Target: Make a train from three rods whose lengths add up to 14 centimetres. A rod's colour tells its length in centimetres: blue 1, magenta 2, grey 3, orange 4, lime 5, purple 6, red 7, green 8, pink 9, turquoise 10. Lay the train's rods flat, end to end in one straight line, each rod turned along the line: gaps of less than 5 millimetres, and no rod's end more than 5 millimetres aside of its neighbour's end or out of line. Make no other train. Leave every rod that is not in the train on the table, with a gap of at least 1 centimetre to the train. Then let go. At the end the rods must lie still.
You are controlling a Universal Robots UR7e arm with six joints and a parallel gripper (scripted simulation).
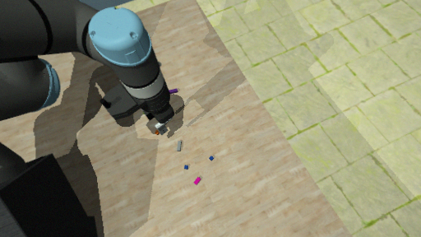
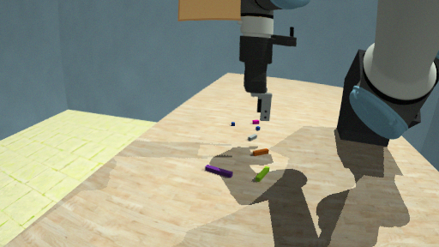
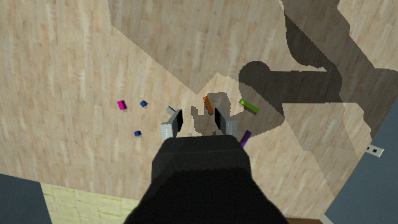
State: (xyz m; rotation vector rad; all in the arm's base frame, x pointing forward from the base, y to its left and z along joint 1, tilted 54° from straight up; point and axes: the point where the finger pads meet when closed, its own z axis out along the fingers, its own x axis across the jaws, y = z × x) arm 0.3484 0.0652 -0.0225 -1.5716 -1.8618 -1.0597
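Right now my hand is 120 mm to the right of the lime rod, 100 mm above it and 20 mm past it. From my hand the other things lie so: orange rod 100 mm below, 20 mm to the left, 10 mm behind; then grey rod 100 mm below, 60 mm to the right, 30 mm ahead; then purple rod 130 mm to the left, 100 mm below, 70 mm ahead.
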